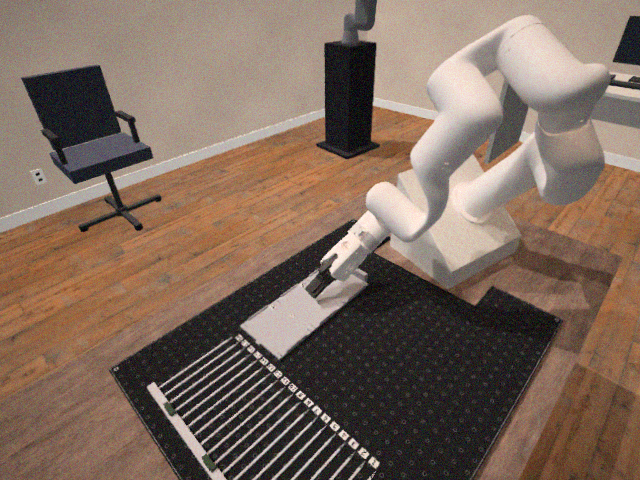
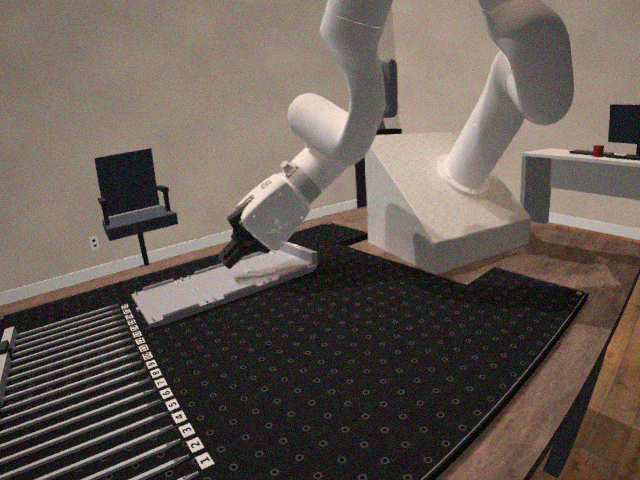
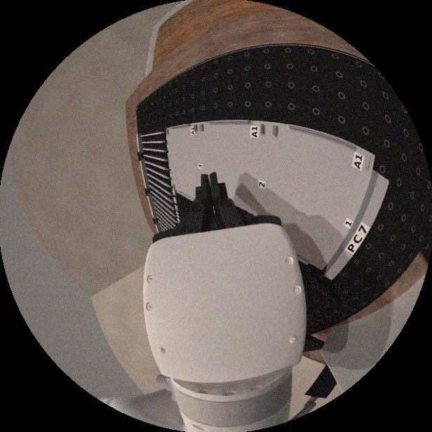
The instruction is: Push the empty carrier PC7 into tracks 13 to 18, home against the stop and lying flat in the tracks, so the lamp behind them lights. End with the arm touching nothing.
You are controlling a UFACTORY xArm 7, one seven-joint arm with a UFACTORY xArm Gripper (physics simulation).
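Frame: origin at the arm's base, x left, y back, z up, level; millimetres.
Where they show: gripper, fingertip midpoint: [image 1: 309,293] [image 2: 223,262]; arm's base at its link origin: [image 1: 470,203] [image 2: 462,176].
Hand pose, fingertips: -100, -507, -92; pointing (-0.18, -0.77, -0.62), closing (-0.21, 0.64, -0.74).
Each offset is from my fingertips to the top centre of the thing, as dx, dy, dz. "spot": to the spot under its first point. Level surfaces: height alone.
The empty carrier PC7 @[-3, -1, -13] [image 1: 281,320] [image 2: 180,294] [image 3: 310,150] is a light grey plate lying on the black mat. Its raised end wall faces the robot base, and its other end lies close before the number labels at the high-numbered tracks. The tracks are thin pale rails, with a white stop bar @[spot: +92, -369, -27] [image 1: 183,428] [image 2: 6,356] across their far ends. Green blocks @[spot: +45, -374, -21] [image 1: 169,409] sit at the bar; I see no lit lamp. My gripper [image 1: 314,293] [image 2: 227,260] [image 3: 210,183] is shut and empty, tilted low over the carrier's upper face; I cannot tell whether the tips touch it.
The black mat @[dz -43] [image 1: 413,351] [image 2: 361,356] carries the tracks and carrier. The white base block [image 1: 454,253] [image 2: 444,222] stands behind the mat. An office chair [image 1: 103,149] [image 2: 136,222] and a black pedestal [image 1: 348,98] stand farther back. A desk [image 2: 537,186] is at the right.
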